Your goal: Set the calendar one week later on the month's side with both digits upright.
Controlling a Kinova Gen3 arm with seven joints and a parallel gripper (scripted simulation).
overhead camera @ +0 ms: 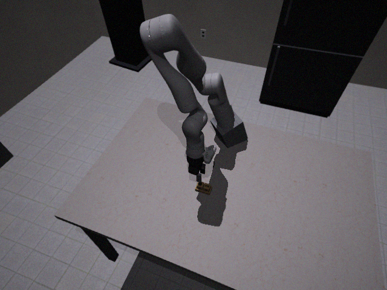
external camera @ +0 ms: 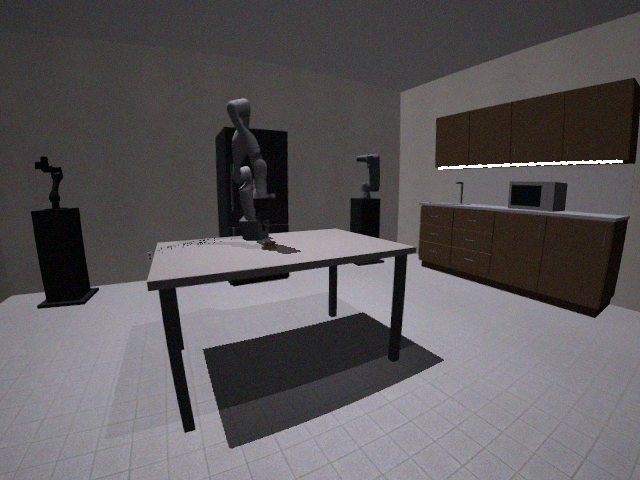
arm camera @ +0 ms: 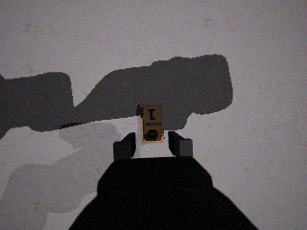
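The wooden cube is 90 mm below my hand and 30 mm to the left of it. Round my hand: wooden tray: 110 mm below, 20 mm to the left.
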